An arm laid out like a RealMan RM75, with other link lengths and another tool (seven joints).
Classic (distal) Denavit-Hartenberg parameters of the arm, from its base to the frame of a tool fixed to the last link. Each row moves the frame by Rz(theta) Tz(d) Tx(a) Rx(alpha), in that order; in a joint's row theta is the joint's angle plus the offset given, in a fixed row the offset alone. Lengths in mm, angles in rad.
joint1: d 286.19  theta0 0  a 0  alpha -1.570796
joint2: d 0  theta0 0  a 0  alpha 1.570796
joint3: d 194.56  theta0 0  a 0  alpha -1.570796
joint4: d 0  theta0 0  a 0  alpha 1.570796
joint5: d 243.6  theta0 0  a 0  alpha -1.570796
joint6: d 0  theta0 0  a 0  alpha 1.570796
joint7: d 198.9  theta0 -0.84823  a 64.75  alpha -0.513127
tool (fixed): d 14.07  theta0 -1.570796  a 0  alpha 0
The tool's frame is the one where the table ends.
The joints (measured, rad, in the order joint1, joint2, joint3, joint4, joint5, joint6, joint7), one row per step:
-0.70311, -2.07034, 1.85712, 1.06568, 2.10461, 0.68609, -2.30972
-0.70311, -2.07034, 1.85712, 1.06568, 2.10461, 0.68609, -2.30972
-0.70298, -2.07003, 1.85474, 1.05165, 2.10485, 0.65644, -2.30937
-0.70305, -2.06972, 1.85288, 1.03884, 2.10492, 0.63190, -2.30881
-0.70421, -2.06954, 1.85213, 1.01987, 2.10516, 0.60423, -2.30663
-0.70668, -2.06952, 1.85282, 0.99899, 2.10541, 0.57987, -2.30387
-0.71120, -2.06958, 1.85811, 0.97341, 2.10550, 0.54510, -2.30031
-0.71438, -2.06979, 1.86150, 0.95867, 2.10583, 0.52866, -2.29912
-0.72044, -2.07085, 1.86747, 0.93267, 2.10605, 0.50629, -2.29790
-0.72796, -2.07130, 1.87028, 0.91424, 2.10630, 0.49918, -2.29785
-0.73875, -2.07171, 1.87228, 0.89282, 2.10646, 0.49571, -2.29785
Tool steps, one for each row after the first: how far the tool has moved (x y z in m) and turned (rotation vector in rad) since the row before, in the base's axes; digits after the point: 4 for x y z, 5 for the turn. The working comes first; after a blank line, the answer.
Tool pose at each row, in the base's axes (x y z in m, rotation vector in rad; the steps are taken from these numbers as rounded here):
-0.0143, 0.4547, -0.0824, 0.75279, 2.58420, 0.42864
-0.0143, 0.4547, -0.0824, 0.75279, 2.58420, 0.42864
-0.0178, 0.4601, -0.0790, 0.74978, 2.58145, 0.46691
-0.0212, 0.4646, -0.0762, 0.74694, 2.57999, 0.49822
-0.0264, 0.4693, -0.0740, 0.74425, 2.58220, 0.53055
-0.0322, 0.4732, -0.0728, 0.74227, 2.58760, 0.55628
-0.0380, 0.4775, -0.0718, 0.74699, 2.59224, 0.58824
-0.0414, 0.4794, -0.0719, 0.74870, 2.59667, 0.60189
-0.0477, 0.4817, -0.0731, 0.74829, 2.60724, 0.61763
-0.0515, 0.4827, -0.0747, 0.74713, 2.61752, 0.61930
-0.0555, 0.4837, -0.0768, 0.74554, 2.63060, 0.61641

0.0000, 0.0000, 0.0000, 0.00000, 0.00000, 0.00000
-0.0035, 0.0054, 0.0034, 0.02600, -0.00586, 0.00752
-0.0034, 0.0045, 0.0028, 0.02133, -0.00387, 0.00670
-0.0052, 0.0047, 0.0022, 0.02245, -0.00022, 0.00807
-0.0058, 0.0039, 0.0012, 0.01819, 0.00341, 0.00760
-0.0058, 0.0043, 0.0010, 0.02384, 0.00524, 0.00435
-0.0034, 0.0019, -0.0001, 0.01027, 0.00442, 0.00294
-0.0063, 0.0023, -0.0012, 0.01172, 0.00917, 0.00682
-0.0038, 0.0010, -0.0016, 0.00163, 0.00875, 0.00477
-0.0040, 0.0010, -0.0021, -0.00145, 0.01111, 0.00529

